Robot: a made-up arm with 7 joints.
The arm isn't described. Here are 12 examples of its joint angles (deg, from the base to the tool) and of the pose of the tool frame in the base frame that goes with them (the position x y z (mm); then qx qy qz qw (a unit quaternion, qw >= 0)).
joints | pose
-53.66 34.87 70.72 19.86 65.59 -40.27 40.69 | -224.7 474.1 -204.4 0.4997 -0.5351 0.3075 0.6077
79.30 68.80 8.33 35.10 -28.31 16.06 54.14 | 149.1 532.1 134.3 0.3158 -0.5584 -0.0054 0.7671
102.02 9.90 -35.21 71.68 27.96 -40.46 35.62 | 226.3 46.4 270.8 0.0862 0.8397 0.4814 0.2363
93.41 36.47 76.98 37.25 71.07 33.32 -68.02 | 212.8 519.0 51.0 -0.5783 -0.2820 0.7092 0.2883
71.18 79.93 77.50 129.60 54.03 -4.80 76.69 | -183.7 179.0 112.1 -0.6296 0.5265 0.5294 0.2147
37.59 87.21 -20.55 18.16 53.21 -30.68 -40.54 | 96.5 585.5 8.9 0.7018 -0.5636 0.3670 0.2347
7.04 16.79 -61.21 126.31 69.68 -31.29 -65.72 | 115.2 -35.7 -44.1 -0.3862 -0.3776 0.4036 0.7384
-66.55 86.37 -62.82 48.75 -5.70 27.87 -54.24 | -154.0 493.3 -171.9 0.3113 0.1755 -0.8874 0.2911
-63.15 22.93 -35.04 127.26 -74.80 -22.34 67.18 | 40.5 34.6 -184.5 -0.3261 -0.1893 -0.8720 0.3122
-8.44 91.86 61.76 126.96 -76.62 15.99 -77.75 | 134.0 145.6 179.7 -0.5569 0.3159 0.0134 0.7680
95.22 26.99 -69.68 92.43 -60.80 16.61 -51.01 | 247.5 -10.1 120.4 -0.5363 0.7382 0.1193 0.3914
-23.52 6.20 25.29 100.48 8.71 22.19 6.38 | 188.0 283.6 -193.5 0.0976 -0.4817 0.1173 0.8630
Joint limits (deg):
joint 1: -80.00..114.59
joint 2: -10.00..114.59
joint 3: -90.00..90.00
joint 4: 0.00..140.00
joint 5: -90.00..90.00
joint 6: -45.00..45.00
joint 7: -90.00..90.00
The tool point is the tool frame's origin. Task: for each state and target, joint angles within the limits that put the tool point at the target. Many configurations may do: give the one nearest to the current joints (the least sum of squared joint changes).
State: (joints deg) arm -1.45 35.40 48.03 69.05 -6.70 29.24 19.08
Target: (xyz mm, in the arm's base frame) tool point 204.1 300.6 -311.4
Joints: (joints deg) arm 0.39 6.40 28.77 55.18 -6.70 29.24 19.08
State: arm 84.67 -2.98 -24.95 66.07 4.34 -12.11 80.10
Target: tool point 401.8 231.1 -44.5
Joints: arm 54.14 22.16 -17.07 47.97 4.34 -12.11 80.10
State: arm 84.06 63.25 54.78 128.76 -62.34 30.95 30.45
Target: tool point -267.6 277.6 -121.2
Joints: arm 114.59 95.60 89.77 93.09 -62.34 30.95 30.45
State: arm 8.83 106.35 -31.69 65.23 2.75 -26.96 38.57
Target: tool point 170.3 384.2 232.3
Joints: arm 31.48 114.59 0.74 71.74 2.75 -26.96 38.57
